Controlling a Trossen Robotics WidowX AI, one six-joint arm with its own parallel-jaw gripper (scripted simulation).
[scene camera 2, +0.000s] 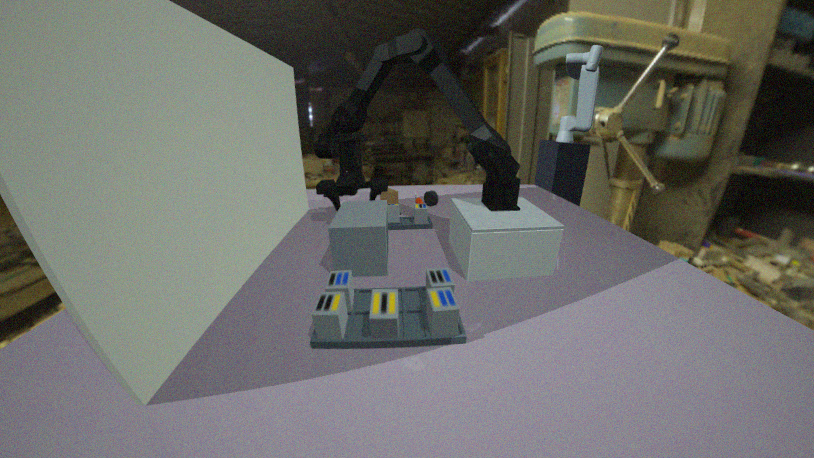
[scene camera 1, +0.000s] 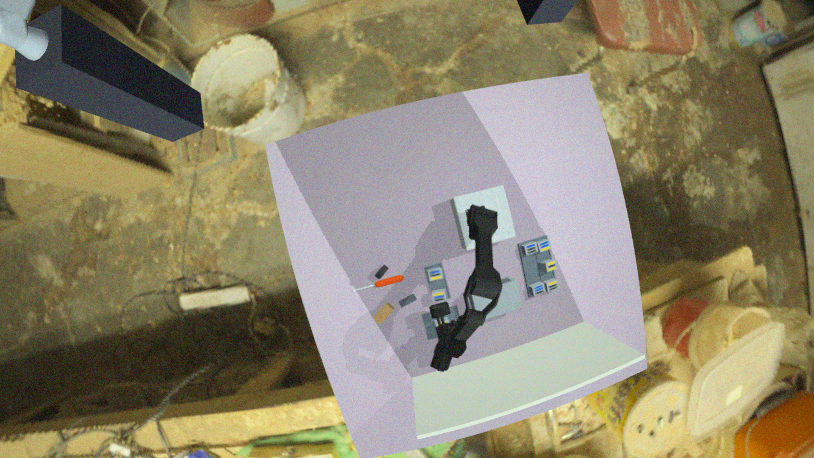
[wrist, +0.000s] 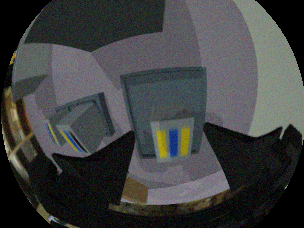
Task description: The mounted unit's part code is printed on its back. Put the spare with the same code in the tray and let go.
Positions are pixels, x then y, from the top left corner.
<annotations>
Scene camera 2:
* my gripper: 355,215
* pale wall: 158,163
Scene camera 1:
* pale wall: 471,393
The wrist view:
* my gripper: 169,130
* tray: 187,85
</annotations>
